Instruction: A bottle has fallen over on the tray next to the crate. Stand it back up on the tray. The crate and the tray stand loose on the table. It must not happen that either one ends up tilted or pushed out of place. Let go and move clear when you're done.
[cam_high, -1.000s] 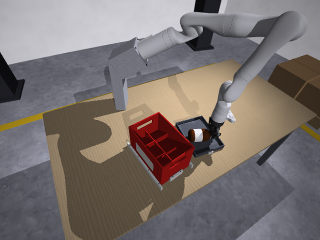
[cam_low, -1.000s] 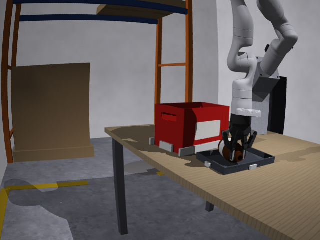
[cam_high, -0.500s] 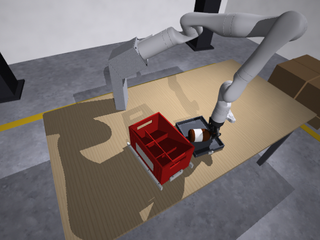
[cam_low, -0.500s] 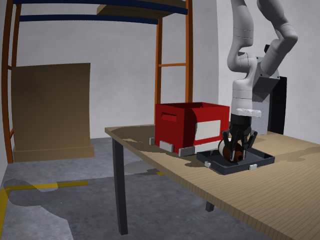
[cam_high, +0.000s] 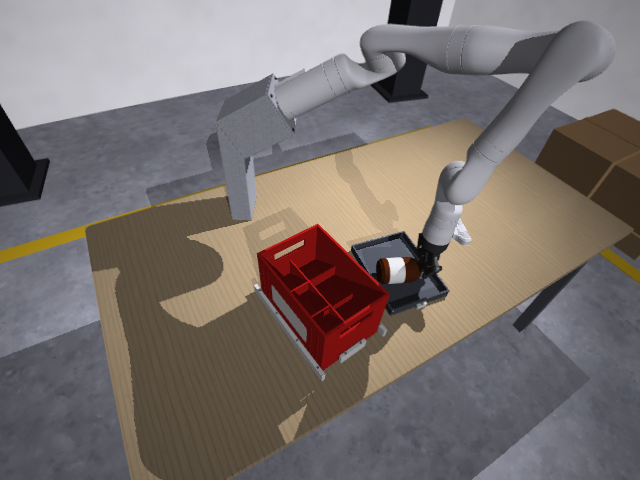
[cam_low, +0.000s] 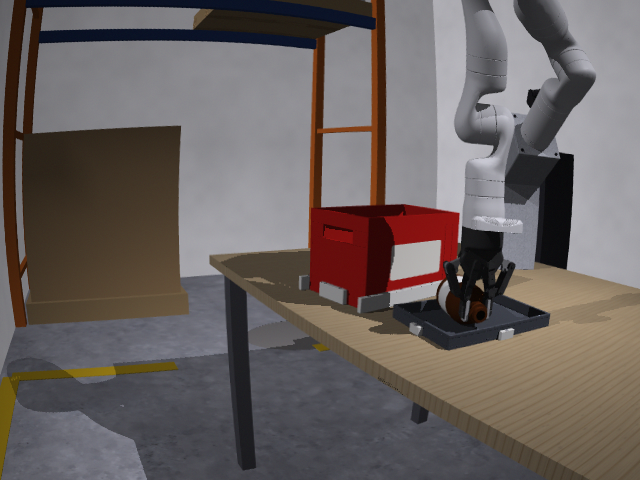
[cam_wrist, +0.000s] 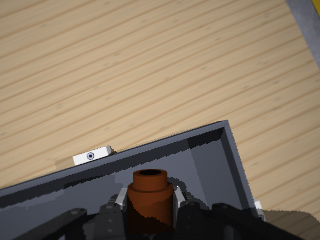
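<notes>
The brown bottle is 10 mm behind my hand and 50 mm to the right of it. The rest, counted from my hand: dark grey tray 40 mm behind, 50 mm to the right, 30 mm below; then red crate 20 mm ahead, 330 mm to the right, 40 mm above.
</notes>
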